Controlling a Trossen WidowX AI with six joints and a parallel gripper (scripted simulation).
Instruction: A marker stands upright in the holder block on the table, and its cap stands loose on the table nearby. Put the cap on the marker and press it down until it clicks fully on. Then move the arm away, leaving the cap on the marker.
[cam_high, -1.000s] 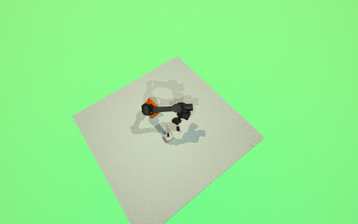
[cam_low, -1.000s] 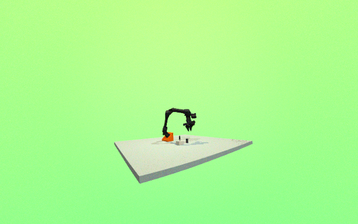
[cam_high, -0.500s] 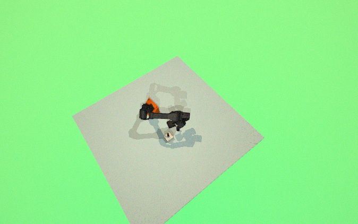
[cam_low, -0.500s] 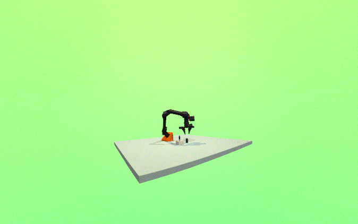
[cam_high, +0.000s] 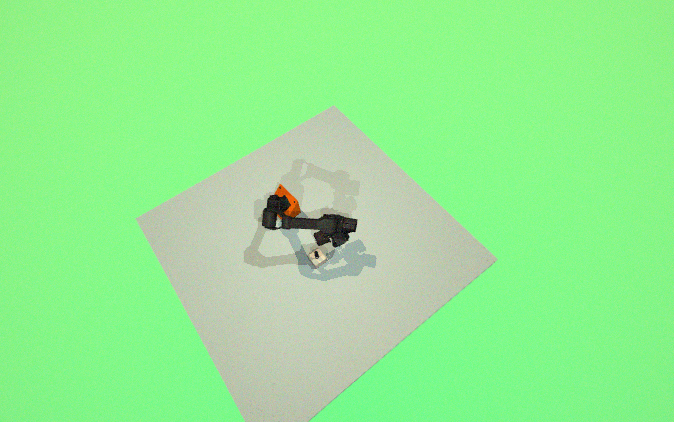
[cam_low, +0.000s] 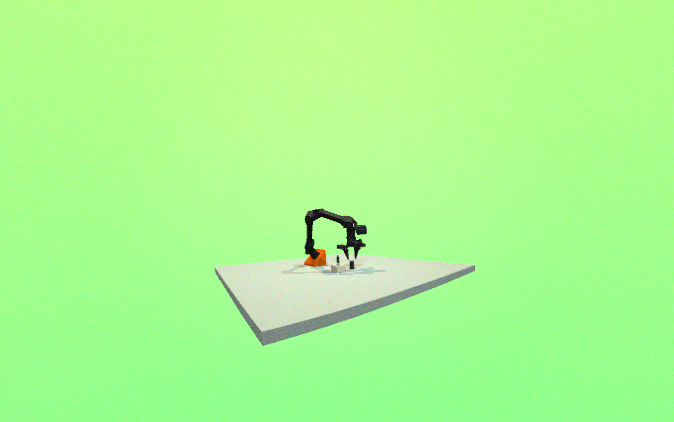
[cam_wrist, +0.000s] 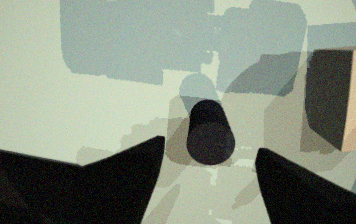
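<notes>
Now: the marker cap 40 mm below my gripper tip.
</notes>
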